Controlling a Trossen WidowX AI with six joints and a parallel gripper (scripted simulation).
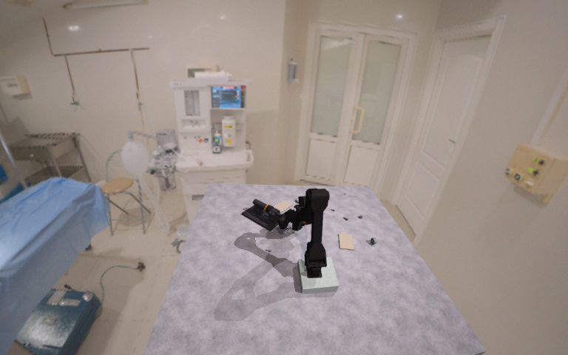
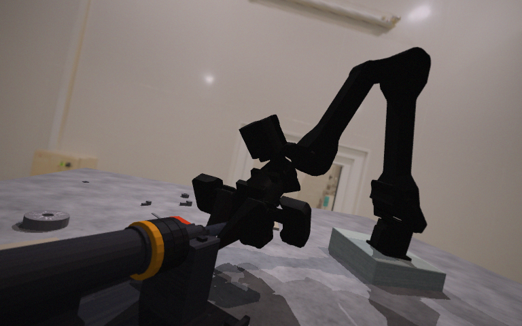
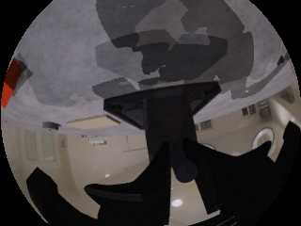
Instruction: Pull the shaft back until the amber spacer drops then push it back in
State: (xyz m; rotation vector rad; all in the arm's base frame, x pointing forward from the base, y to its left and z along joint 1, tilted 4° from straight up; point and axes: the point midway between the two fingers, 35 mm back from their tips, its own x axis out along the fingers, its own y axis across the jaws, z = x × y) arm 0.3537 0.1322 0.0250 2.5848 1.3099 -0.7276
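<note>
Now: gripper tip 3 cm to the right of the shaft, 2 cm below it and 2 cm short of it. Round my gripper tip: red-handled tool 23 cm to the right, 8 cm ahead, 6 cm below; amber spacer 7 cm to the left, 6 cm ahead, 2 cm above; grey ring 26 cm ahead, 15 cm to the right, 5 cm below.
</note>
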